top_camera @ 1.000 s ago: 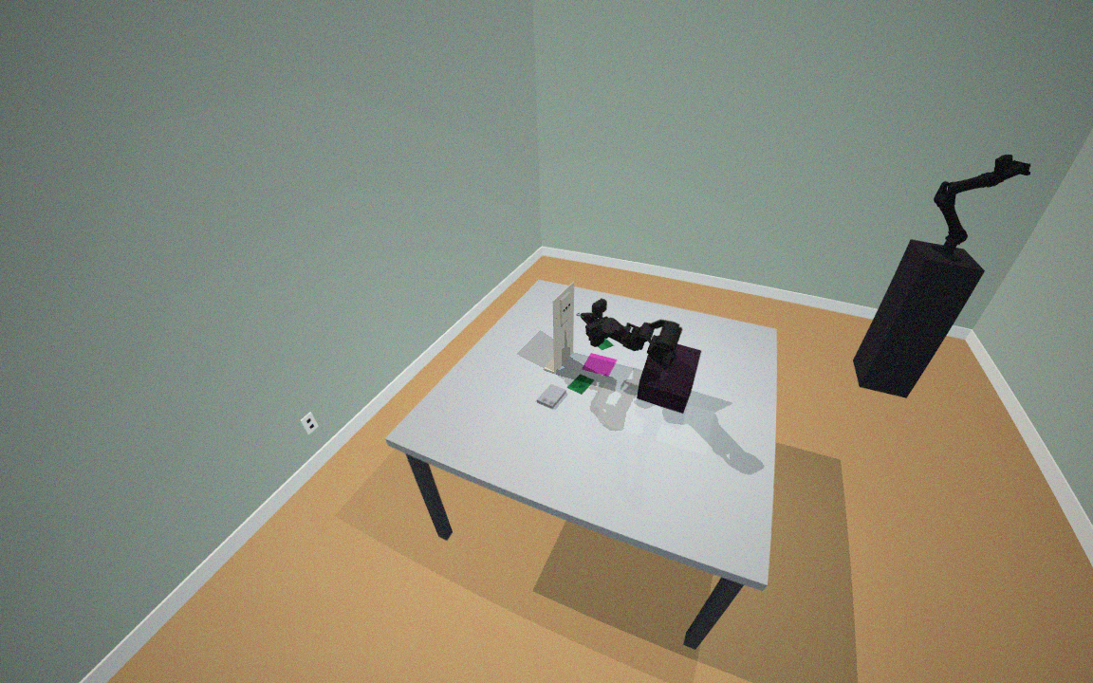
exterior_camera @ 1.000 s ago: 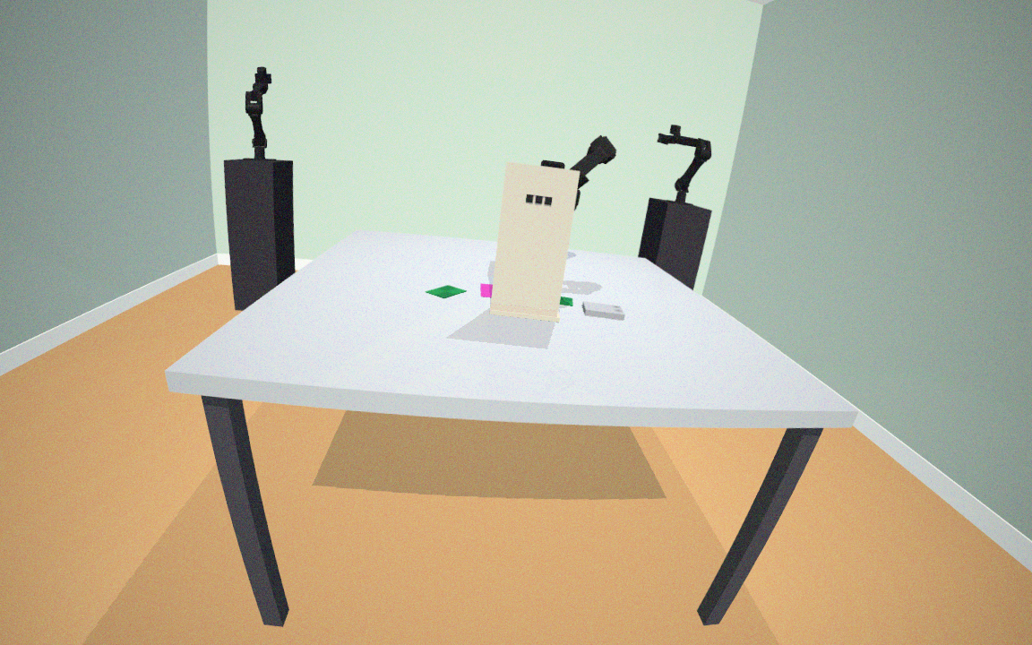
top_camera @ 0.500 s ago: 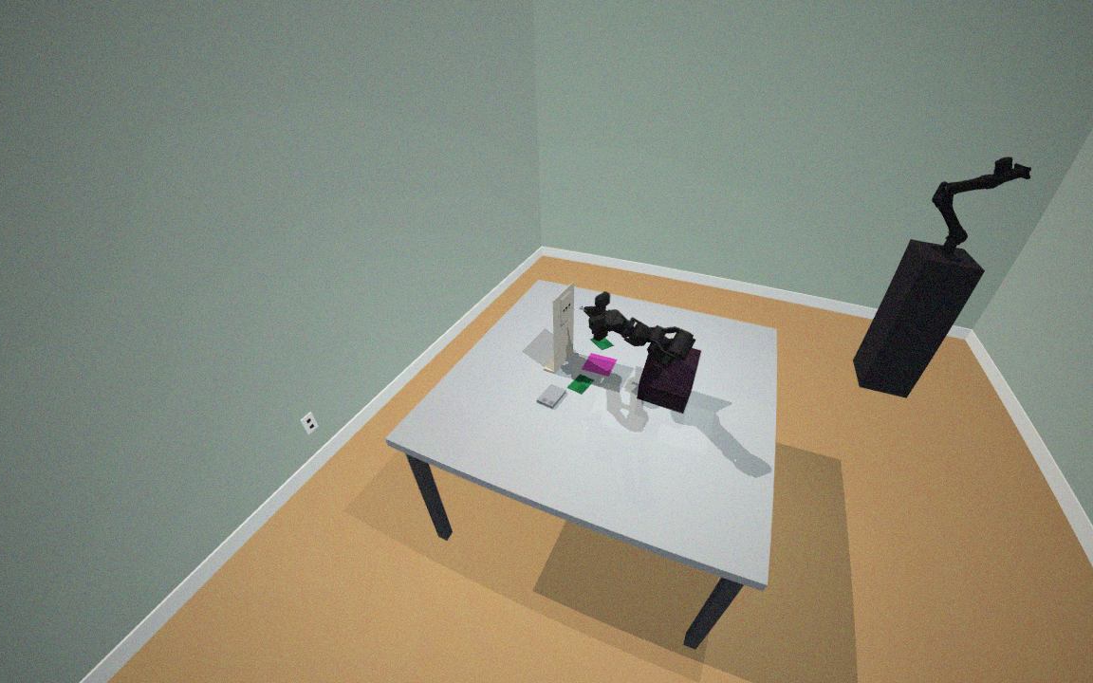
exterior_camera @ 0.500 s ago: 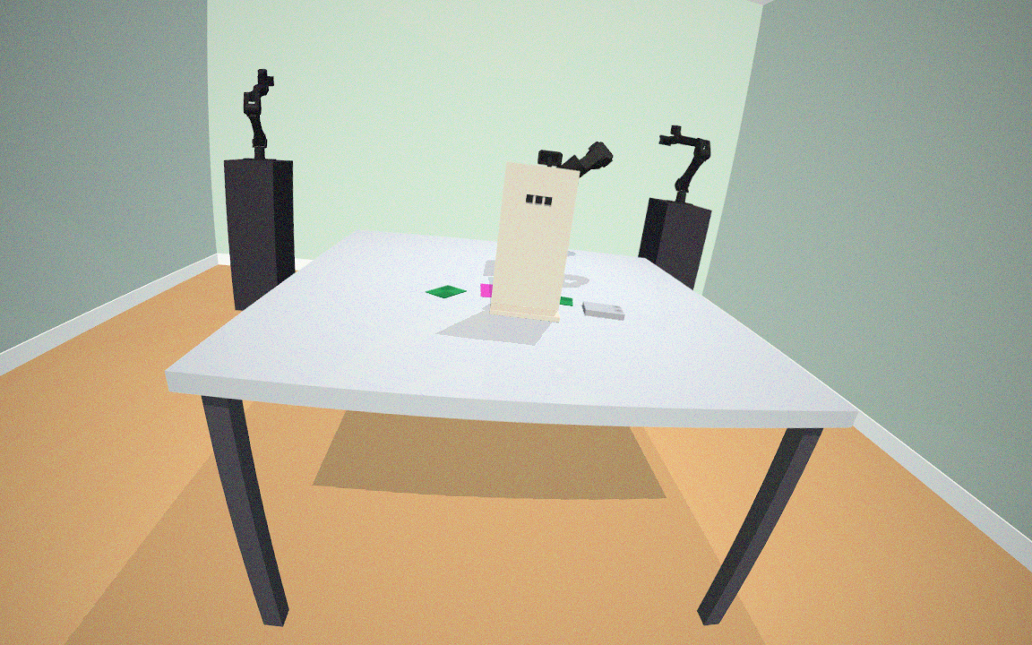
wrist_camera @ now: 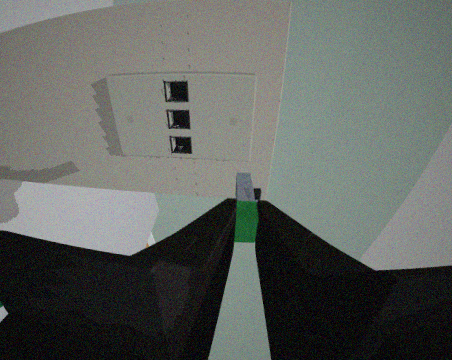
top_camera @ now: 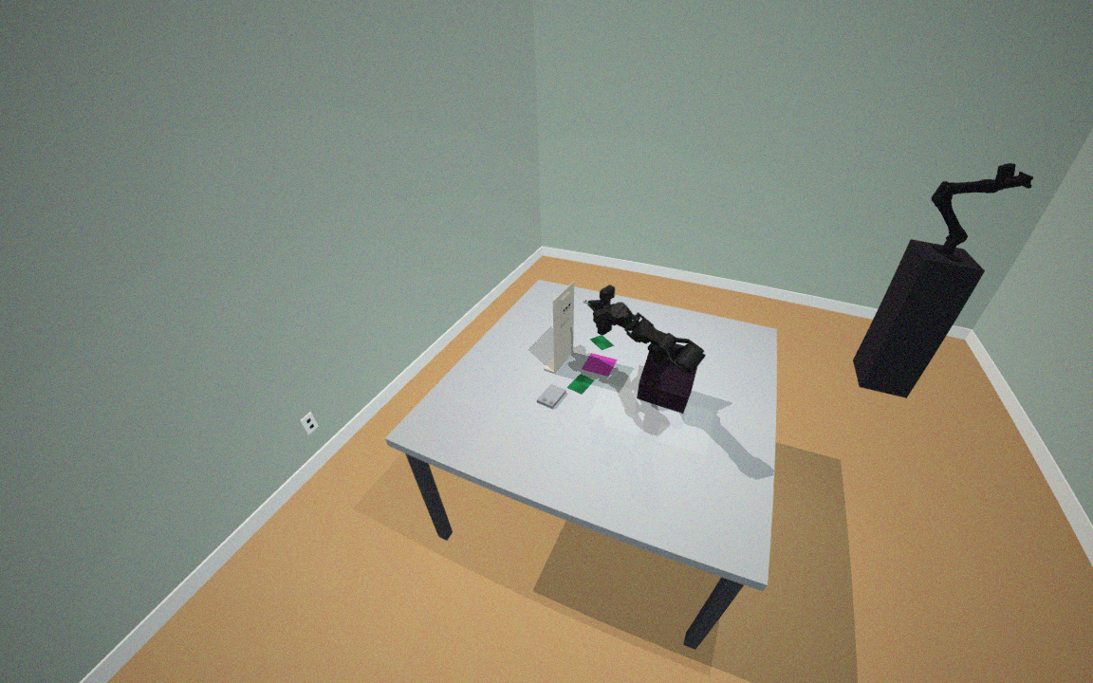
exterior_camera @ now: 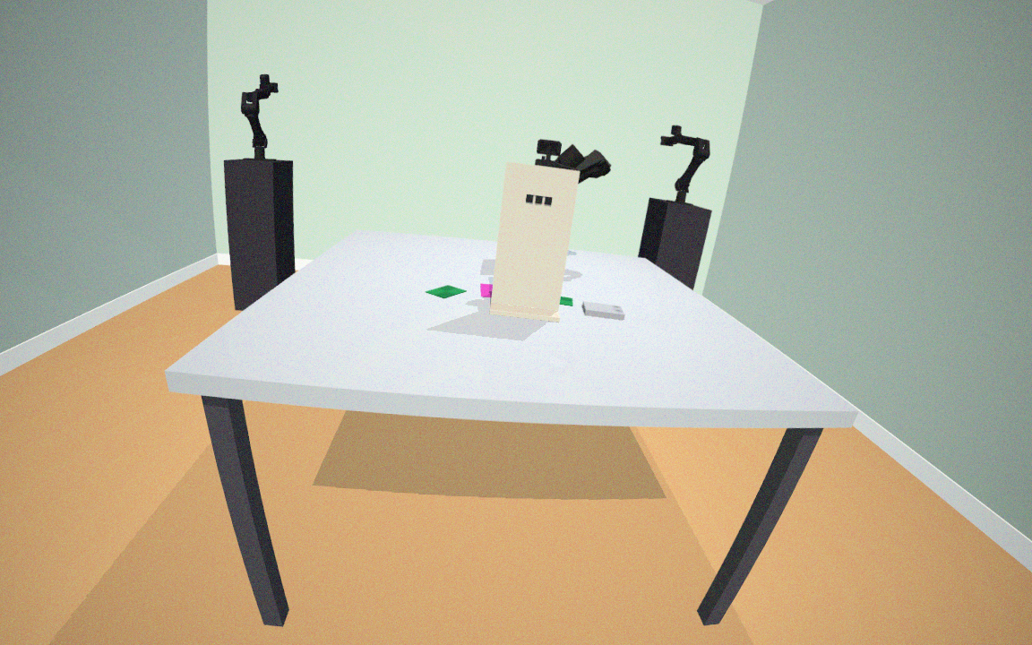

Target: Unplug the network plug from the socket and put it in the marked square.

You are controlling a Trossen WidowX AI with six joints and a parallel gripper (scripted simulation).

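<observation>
The magenta marked square is 40 mm behind my gripper tip, 50 mm to the right of it and 330 mm below it. The rest, counted from my gripper tip: beige upright panel 110 mm ahead, 10 mm to the right, 170 mm below; then network plug 10 mm ahead.
</observation>
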